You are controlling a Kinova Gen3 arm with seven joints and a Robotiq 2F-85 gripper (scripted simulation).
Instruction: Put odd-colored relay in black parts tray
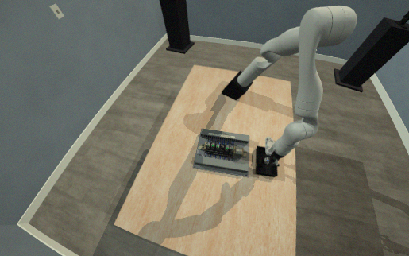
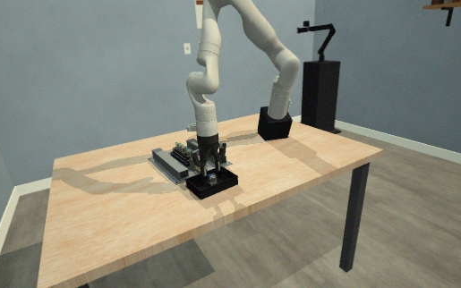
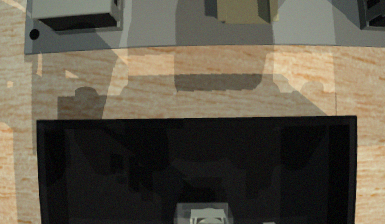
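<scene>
Now: hand 5 cm above the black parts tray. The rest, counted from my hand: grey relay panel (26 cm to the right, 5 cm below, 3 cm ahead).
</scene>
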